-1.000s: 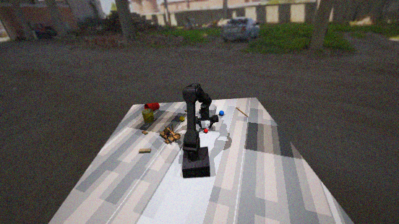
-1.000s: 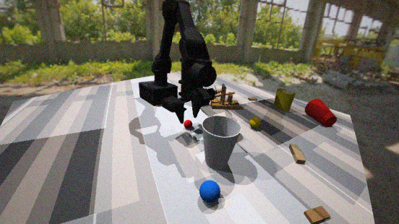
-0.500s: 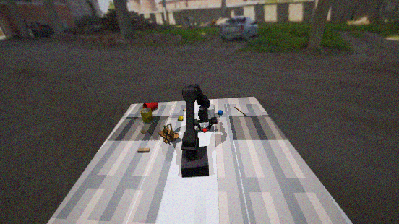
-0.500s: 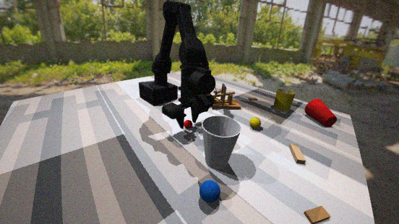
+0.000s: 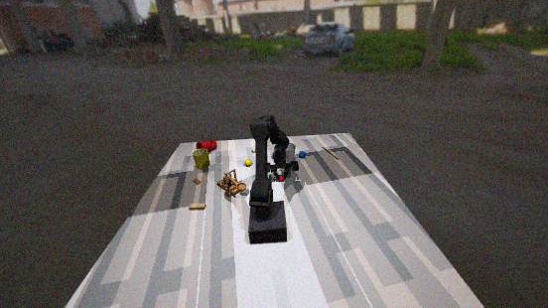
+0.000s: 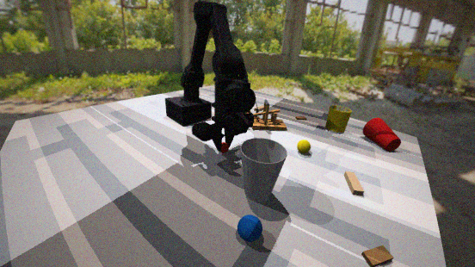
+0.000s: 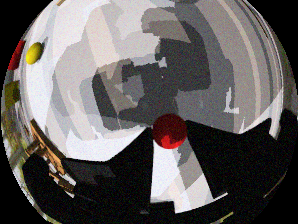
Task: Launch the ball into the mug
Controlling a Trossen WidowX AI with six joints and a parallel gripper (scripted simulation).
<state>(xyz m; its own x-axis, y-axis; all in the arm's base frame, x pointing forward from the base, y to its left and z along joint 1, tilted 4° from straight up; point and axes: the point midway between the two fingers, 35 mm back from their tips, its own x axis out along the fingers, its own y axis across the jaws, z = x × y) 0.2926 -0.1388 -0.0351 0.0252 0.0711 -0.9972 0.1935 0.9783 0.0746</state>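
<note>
Now: the catapult 26 cm to the left of my gripper tip, 4 cm above it and 2 cm behind it. The rest, counted from my gripper tip: small red ball (1 cm above); then yellow ball (20 cm ahead, 16 cm to the left, 1 cm above); then grey cup (16 cm ahead, 8 cm to the right, 2 cm above).
</note>
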